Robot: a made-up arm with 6 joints.
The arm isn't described. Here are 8 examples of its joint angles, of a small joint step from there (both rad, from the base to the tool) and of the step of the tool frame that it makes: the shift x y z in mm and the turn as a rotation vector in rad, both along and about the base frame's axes.
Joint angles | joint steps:
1: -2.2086 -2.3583 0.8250 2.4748 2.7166 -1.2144 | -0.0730 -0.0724 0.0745 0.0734 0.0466 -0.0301
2: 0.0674 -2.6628 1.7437 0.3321 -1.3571 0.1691 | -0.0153 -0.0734 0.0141 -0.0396 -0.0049 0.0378
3: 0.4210 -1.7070 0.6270 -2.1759 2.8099 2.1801 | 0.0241 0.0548 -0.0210 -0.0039 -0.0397 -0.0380
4: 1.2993 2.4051 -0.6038 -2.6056 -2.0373 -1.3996 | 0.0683 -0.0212 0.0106 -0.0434 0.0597 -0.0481
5: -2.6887 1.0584 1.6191 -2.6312 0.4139 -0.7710 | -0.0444 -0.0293 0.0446 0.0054 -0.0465 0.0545
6: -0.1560 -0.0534 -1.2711 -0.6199 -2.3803 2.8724 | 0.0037 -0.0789 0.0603 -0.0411 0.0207 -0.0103
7: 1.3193 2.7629 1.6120 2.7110 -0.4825 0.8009 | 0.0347 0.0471 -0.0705 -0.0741 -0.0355 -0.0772
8: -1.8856 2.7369 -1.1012 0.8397 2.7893 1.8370 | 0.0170 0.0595 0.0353 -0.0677 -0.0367 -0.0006
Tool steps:
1: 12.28 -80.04 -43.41 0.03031 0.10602 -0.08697
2: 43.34 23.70 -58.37 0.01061 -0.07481 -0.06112
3: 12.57 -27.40 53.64 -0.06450 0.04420 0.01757
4: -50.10 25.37 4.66 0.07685 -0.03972 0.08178
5: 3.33 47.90 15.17 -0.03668 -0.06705 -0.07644
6: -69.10 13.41 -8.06 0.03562 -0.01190 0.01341
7: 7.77 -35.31 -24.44 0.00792 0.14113 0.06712
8: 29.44 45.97 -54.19 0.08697 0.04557 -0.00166
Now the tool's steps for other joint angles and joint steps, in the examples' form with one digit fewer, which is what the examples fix.
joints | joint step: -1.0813 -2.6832 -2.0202 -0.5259 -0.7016 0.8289 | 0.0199 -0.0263 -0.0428 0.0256 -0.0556 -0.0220
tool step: 6.4 -4.1 37.3 -0.1053 -0.0675 0.0346
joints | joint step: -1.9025 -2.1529 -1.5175 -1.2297 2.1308 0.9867 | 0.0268 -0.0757 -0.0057 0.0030 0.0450 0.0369
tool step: -30.8 -56.1 -40.0 -0.0737 0.0809 0.0129
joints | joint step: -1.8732 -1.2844 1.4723 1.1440 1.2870 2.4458 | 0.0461 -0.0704 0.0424 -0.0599 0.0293 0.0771
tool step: -23.0 36.8 -58.0 0.0497 -0.0138 0.0062
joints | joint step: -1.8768 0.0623 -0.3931 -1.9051 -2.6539 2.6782 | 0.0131 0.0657 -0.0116 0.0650 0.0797 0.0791
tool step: -5.1 -71.6 -5.4 0.0403 -0.1013 0.0361
